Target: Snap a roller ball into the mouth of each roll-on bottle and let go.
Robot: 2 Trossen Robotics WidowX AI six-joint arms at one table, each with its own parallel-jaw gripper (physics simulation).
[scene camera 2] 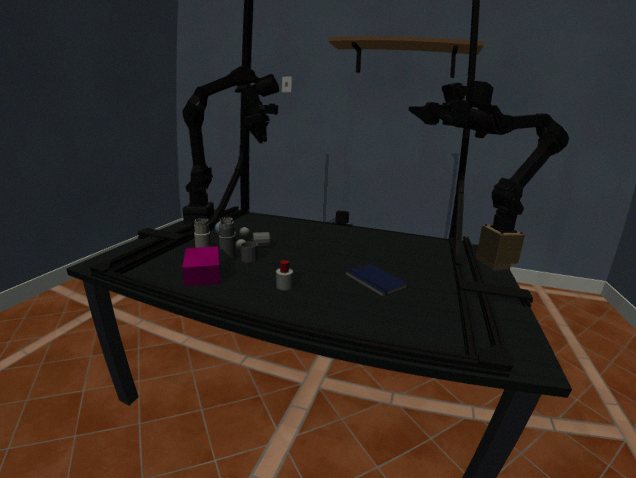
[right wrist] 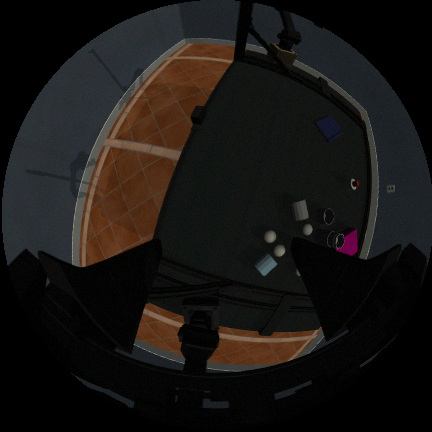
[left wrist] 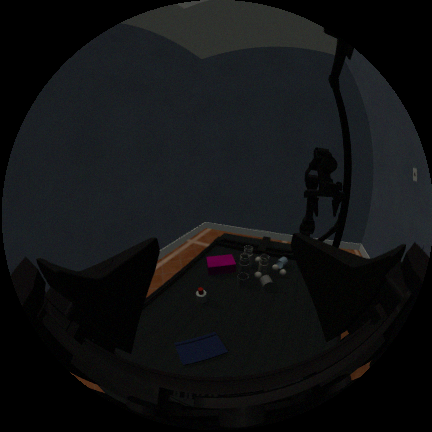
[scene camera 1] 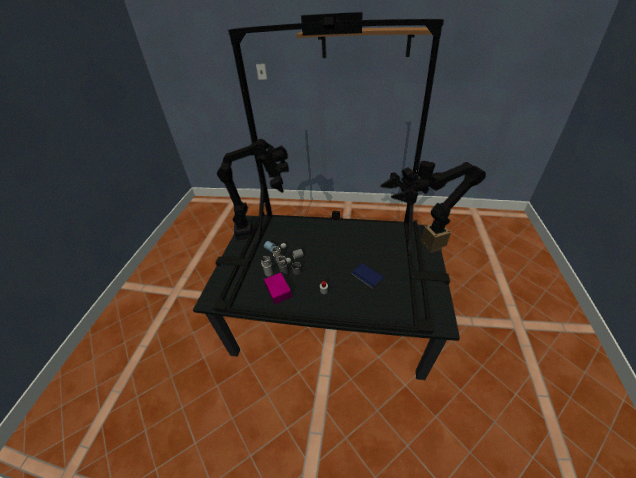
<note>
My left gripper (scene camera 2: 416, 107) is open, holding nothing. My right gripper (scene camera 2: 263, 142) is open, with nothing in its grasp. A magenta block (scene camera 2: 200, 266) rests on the table.
My left gripper also shows in the left wrist view (left wrist: 226, 243) and in scene camera 1 (scene camera 1: 385, 191). My right gripper is seen too in the right wrist view (right wrist: 228, 246) and in the left wrist view (left wrist: 325, 216).
</note>
